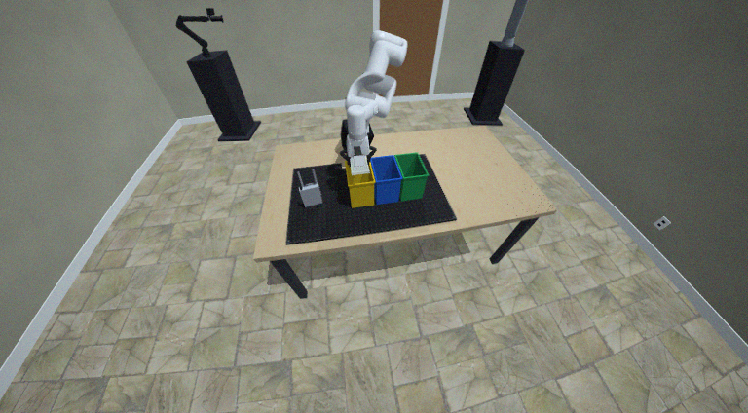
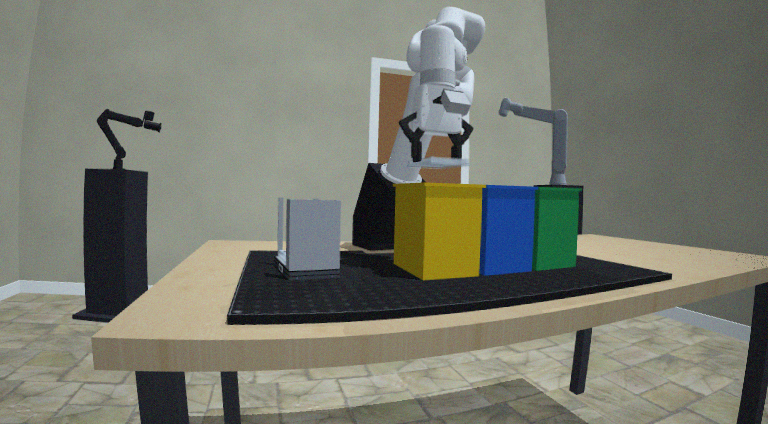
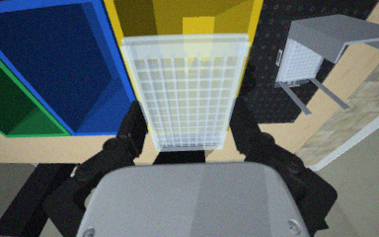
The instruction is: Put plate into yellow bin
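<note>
The yellow bin is 15 cm below my hand. The rest, counted from my hand: blue bin 2 cm behind, 13 cm to the left, 15 cm below; then green bin 5 cm behind, 26 cm to the left, 15 cm below.
</note>
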